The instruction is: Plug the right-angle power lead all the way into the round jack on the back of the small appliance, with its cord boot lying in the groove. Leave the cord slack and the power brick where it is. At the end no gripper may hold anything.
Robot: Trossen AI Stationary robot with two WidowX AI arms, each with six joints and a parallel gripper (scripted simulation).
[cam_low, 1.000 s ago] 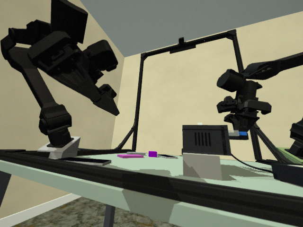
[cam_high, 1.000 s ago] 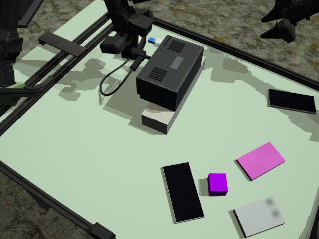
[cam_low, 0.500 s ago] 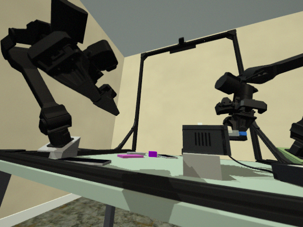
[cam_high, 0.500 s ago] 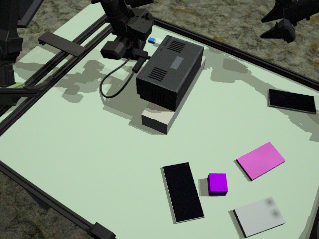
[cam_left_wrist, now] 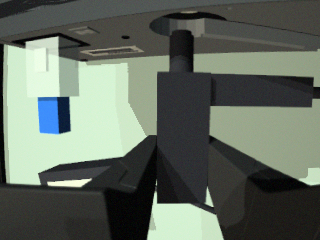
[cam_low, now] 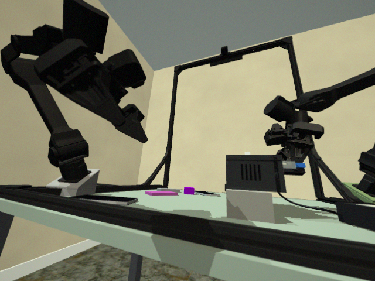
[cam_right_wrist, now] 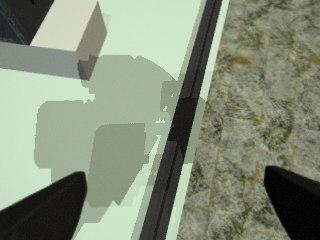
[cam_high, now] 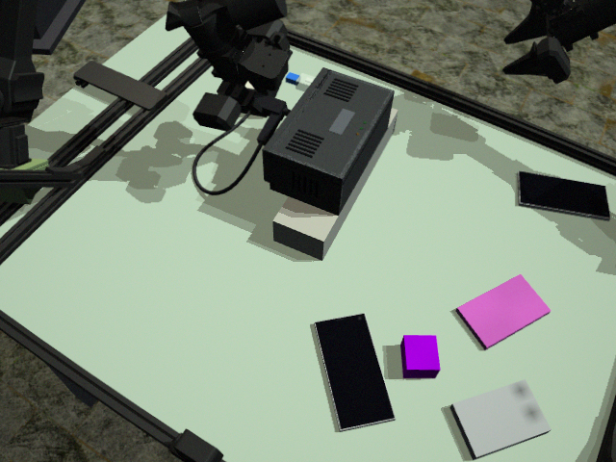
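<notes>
The white plug is 60 mm ahead of my left hand, 70 mm to the right of it and 20 mm below it. The rest, counted from my left hand: purple cube (340 mm behind, 260 mm to the right, 120 mm below).
</notes>
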